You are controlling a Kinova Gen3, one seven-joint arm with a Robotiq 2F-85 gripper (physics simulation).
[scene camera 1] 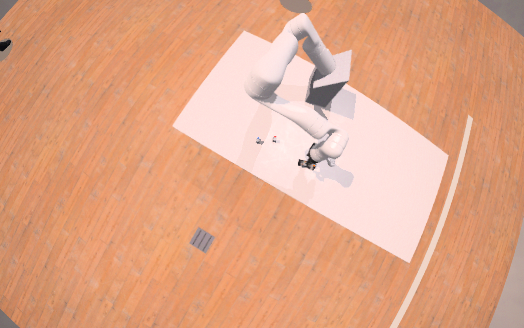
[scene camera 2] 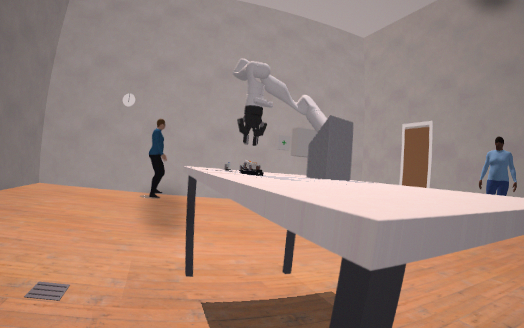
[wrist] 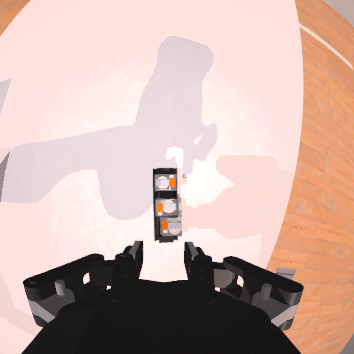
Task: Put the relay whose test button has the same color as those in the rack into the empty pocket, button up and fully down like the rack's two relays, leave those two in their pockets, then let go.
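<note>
The black rack lies on the table with three orange-button relays at it. Two relays, the far one and the middle one, sit in line in their pockets, buttons up. The third relay is at the end nearest the fingers, button up, but sits offset to the right in the wrist view, overlapping the rack's right edge. It looks tilted or not level with the others; its depth cannot be told. My gripper is partly open and empty, well above the rack.
Two loose relays stand on the white table away from the rack: one with a blue button and one with a red button. The arm's grey pedestal stands at the table's back.
</note>
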